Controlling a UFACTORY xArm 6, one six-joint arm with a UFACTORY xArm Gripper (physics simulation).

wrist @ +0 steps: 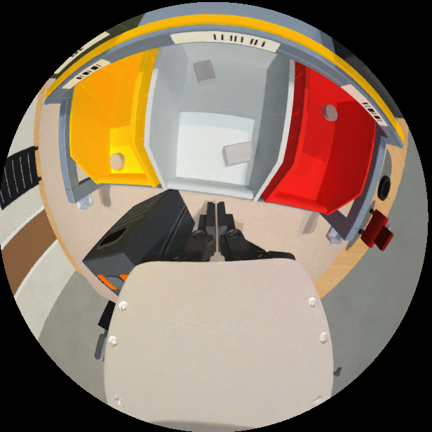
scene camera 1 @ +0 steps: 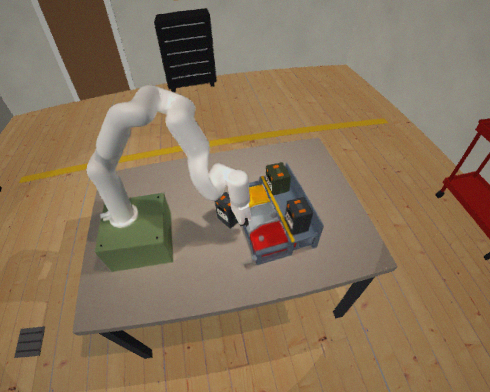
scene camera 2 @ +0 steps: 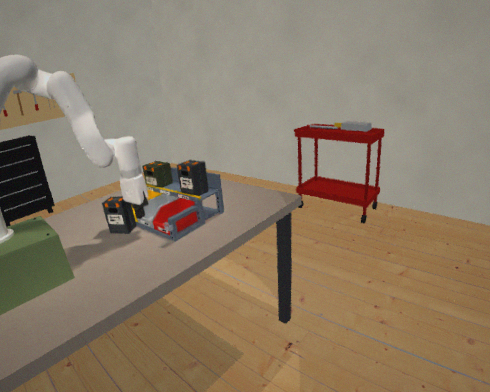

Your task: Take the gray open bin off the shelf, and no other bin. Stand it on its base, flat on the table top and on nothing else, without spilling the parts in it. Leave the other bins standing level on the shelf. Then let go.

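Frame: origin at the arm's base, x right, y ahead, z up, level; centimetres.
Where they show: gripper, fingertip midpoint: (scene camera 1: 242,223) (scene camera 2: 140,217); arm's base, origin of the base link: (scene camera 1: 124,216).
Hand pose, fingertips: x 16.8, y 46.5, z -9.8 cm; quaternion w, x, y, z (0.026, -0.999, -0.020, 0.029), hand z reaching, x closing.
Note:
Things, the pixels of their top centre, and the offset from my fingertips. "spot": a spot on its surface instead. Level surfaces: height alone.
- gray open bin, middle of its top: (scene camera 2: 158,201) (scene camera 1: 264,212) dx +0.2, dy +10.1, dz +2.5 cm
- shelf, surface spot: (scene camera 2: 220,187) (scene camera 1: 320,233) spot: dx +20.8, dy +24.8, dz +5.3 cm
- yellow bin, middle of its top: (scene camera 2: 142,196) (scene camera 1: 256,194) dx -10.9, dy +11.6, dz +2.5 cm
- red bin, middle of its top: (scene camera 2: 176,206) (scene camera 1: 273,233) dx +11.3, dy +8.9, dz +2.5 cm
- table, its level: dz -5.6 cm
- dark green case, middle of its top: (scene camera 1: 278,170) (scene camera 2: 155,163) dx -9.9, dy +21.3, dz +14.3 cm
The gray open bin (scene camera 1: 262,215) (scene camera 2: 159,204) (wrist: 215,145) stands on the lower tier of the shelf (scene camera 1: 320,227) (scene camera 2: 220,187) (wrist: 67,145), between the yellow bin (scene camera 1: 259,195) (wrist: 112,115) and the red bin (scene camera 1: 268,239) (scene camera 2: 176,212) (wrist: 320,160). Two small light gray parts lie in it. The bins look level. My gripper (scene camera 1: 244,222) (scene camera 2: 140,209) (wrist: 216,214) is shut and empty, in front of the gray bin's front wall in the wrist view. The fingers appear apart from that wall.
A black case (scene camera 1: 224,211) (scene camera 2: 117,216) (wrist: 135,230) stands on the table (scene camera 1: 200,290) (scene camera 2: 125,255) close beside my gripper. A dark green case (scene camera 1: 278,178) (scene camera 2: 157,174) and another black case (scene camera 1: 299,216) (scene camera 2: 193,178) stand on the shelf's upper tier.

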